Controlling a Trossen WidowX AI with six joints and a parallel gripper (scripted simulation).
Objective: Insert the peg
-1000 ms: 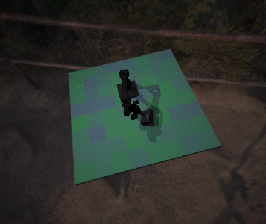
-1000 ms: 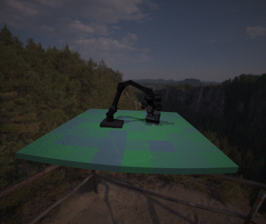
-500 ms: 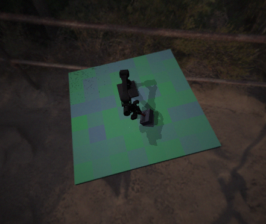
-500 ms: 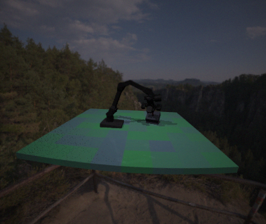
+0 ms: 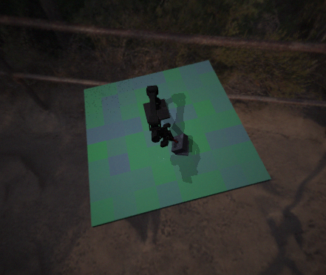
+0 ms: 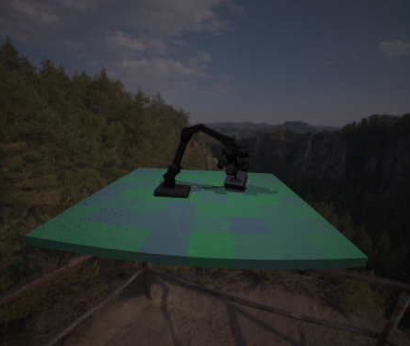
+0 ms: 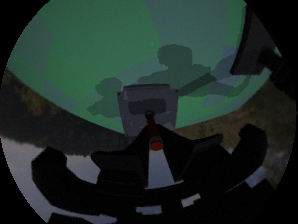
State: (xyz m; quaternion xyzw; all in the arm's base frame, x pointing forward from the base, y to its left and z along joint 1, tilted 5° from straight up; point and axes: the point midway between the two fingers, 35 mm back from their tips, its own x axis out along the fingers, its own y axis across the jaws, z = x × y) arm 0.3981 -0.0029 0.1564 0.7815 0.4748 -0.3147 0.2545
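My gripper tip is now 6 cm above the panel, 4 cm to the right of it and 2 cm short of it. The rest, counted from my gripper tip: dark red peg: 1 cm to the right, 1 cm above.
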